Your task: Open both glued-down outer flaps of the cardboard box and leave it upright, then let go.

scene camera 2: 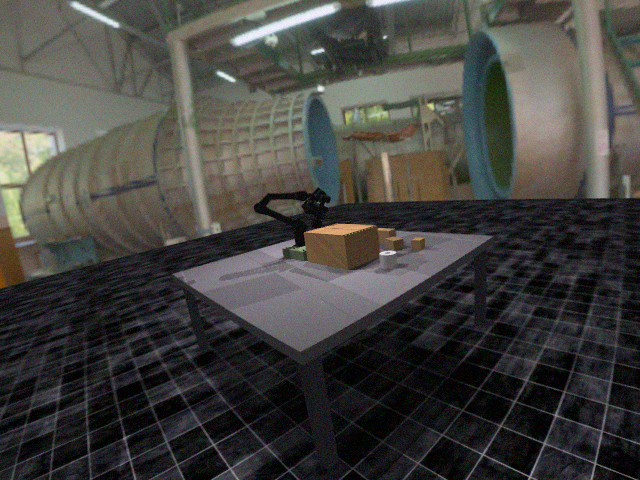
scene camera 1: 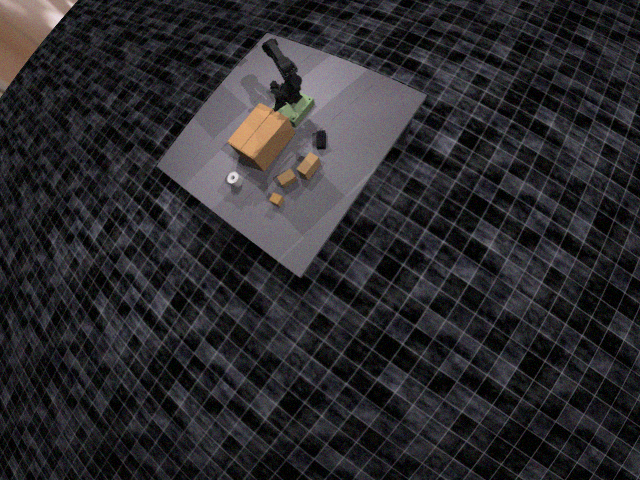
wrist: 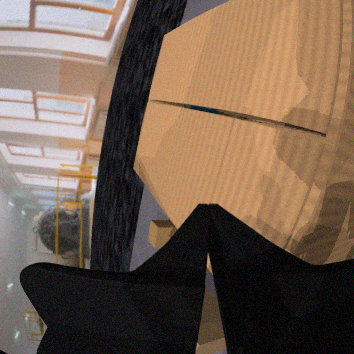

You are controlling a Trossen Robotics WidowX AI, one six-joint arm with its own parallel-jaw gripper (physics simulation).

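Where they show: gripper, between the fingertips: (scene camera 2: 329,218) (scene camera 1: 274,111) (wrist: 206,212); arm's base, origin of its link: (scene camera 2: 301,244) (scene camera 1: 295,98).
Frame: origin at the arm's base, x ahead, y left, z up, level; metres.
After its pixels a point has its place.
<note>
The cardboard box (scene camera 1: 273,146) @[x 0.346, y 0.126, z 0.036 m] (scene camera 2: 341,250) @[x 0.453, y -0.095, z 0.034 m] stands upright on the table. Its two outer flaps lie about flat over the top and meet at a narrow dark seam. One flap (scene camera 1: 250,126) @[x 0.334, y -0.032, z 0.105 m] (wrist: 240,65) @[x 0.265, y -0.022, z 0.104 m] is on the far side from the small boxes; the other flap (scene camera 1: 265,134) @[x 0.331, y 0.083, z 0.103 m] (wrist: 225,160) @[x 0.255, y 0.048, z 0.104 m] is on their side. A thin strip of blue shows in the seam in the wrist view. My gripper (wrist: 206,212) @[x 0.206, y 0.063, z 0.144 m] (scene camera 1: 277,106) @[x 0.206, y 0.063, z 0.144 m] is shut and empty, its tips together at the robot-side end of the box. I cannot tell whether they touch it.
The green base plate (scene camera 1: 303,109) @[x 0.044, y 0.096, z -0.001 m] (scene camera 2: 295,252) @[x 0.081, y -0.097, z -0.012 m] stands close beside the box. A white roll (scene camera 1: 233,179) @[x 0.626, y 0.031, z 0.011 m] (scene camera 2: 387,259) @[x 0.640, y -0.011, z -0.010 m], small cardboard boxes (scene camera 1: 309,165) @[x 0.331, y 0.371, z 0.028 m] (scene camera 1: 286,178) @[x 0.452, y 0.294, z -0.001 m] (scene camera 1: 276,199) @[x 0.577, y 0.324, z -0.002 m] and a black object (scene camera 1: 321,139) @[x 0.149, y 0.306, z -0.020 m] stand around it on the grey table (scene camera 1: 382,113) @[x -0.202, y 0.489, z -0.052 m] (scene camera 2: 310,320) @[x 0.741, y -0.504, z -0.052 m].
</note>
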